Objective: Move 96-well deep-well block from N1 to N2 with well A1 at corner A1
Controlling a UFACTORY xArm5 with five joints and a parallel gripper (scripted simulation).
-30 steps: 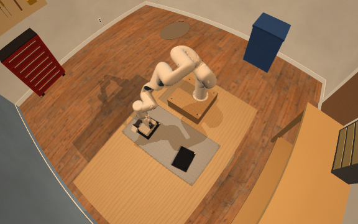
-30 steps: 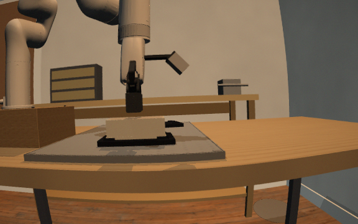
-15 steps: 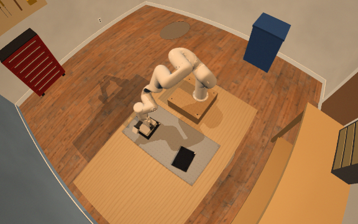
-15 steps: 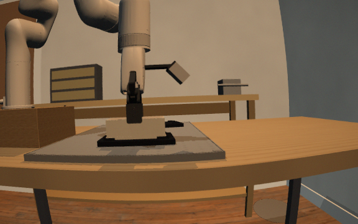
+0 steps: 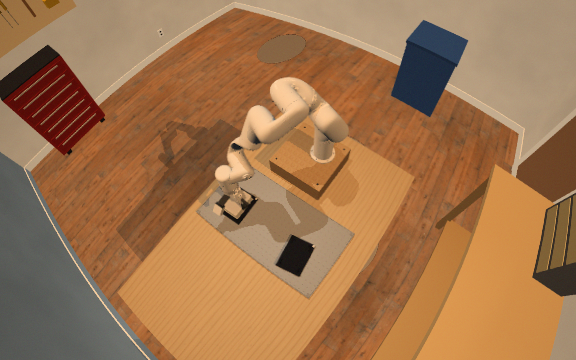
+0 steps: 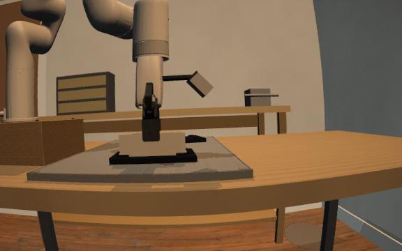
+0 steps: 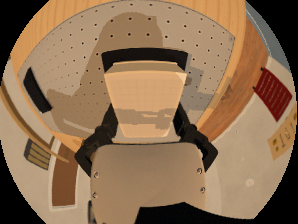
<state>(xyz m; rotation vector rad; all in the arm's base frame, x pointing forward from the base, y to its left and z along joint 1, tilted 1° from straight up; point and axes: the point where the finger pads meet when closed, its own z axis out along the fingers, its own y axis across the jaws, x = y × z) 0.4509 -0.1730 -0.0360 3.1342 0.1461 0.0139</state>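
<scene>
The deep-well block is 20 mm below my hand.
</scene>
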